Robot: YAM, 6 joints.
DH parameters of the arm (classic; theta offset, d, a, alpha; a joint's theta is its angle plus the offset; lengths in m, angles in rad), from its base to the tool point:
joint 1: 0 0.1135 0.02 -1.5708
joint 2: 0 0 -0.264 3.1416
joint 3: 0.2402 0 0.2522 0
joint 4: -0.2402 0 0.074 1.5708
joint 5: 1.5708 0 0 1.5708
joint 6: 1.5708 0.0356 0 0
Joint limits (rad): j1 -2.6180..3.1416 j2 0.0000..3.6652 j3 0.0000..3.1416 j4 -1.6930..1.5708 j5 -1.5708..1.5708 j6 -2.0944..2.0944
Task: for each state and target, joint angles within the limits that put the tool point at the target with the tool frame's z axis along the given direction. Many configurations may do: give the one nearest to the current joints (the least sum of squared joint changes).
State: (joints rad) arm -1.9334 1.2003 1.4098 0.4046 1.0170 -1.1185
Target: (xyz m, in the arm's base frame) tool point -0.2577 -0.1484 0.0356 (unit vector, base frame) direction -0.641 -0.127 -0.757
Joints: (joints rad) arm -2.5920 2.0073 0.5922 0.5249 0.2285 -1.1185
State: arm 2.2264 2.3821 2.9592 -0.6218 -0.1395 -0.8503
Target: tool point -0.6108 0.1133 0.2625 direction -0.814 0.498 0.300
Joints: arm 2.9788 3.0330 3.1405 0.2197 0.3676 -0.8503
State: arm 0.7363 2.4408 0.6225 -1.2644 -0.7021 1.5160
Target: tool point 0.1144 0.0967 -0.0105 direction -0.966 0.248 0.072
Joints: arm 0.5335 2.6785 0.8287 -1.3935 -0.7822 1.5160
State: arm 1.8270 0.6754 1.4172 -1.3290 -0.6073 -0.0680
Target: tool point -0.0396 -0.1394 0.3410 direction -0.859 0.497 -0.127
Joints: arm 1.5133 0.0020 1.2712 -1.5461 -1.0879 -0.0680
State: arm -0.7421 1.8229 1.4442 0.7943 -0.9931 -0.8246
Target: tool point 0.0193 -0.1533 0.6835 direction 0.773 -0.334 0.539
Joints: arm -1.6289 1.4552 2.3026 0.2318 -0.9128 -0.8246
